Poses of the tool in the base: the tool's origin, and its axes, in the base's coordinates. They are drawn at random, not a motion.
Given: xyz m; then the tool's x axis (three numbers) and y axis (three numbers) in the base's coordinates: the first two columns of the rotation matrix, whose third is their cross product.
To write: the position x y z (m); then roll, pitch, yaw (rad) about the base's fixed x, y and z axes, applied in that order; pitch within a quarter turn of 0, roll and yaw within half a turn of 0. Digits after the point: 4 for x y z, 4 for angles.
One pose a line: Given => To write
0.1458 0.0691 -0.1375 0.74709 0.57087 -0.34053 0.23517 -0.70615 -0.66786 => 0.1458 0.0691 -0.1375 -2.3516 0.3475 0.6525
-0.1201 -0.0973 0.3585 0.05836 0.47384 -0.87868 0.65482 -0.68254 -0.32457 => -0.1201 -0.0973 0.3585 -2.3940 1.0731 1.4482
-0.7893 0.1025 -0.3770 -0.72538 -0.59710 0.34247 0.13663 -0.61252 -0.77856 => -0.7893 0.1025 -0.3770 -0.9767 -0.3495 -2.4529
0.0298 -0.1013 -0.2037 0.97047 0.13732 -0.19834 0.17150 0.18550 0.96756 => 0.0298 -0.1013 -0.2037 1.4105 0.1997 0.1406
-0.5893 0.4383 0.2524 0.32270 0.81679 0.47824 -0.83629 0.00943 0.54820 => -0.5893 0.4383 0.2524 0.6741 -0.4987 1.1945
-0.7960 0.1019 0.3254 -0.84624 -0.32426 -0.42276 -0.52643 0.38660 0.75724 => -0.7960 0.1019 0.3254 2.1524 0.4365 -2.7757
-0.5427 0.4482 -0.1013 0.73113 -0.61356 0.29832 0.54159 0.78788 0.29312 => -0.5427 0.4482 -0.1013 0.3121 -0.3029 -0.6982
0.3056 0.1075 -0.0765 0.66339 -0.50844 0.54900 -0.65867 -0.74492 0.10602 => 0.3056 0.1075 -0.0765 3.0144 -0.5812 -0.6539
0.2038 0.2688 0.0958 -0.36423 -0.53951 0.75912 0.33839 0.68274 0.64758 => 0.2038 0.2688 0.0958 1.6725 -0.8620 -2.1646
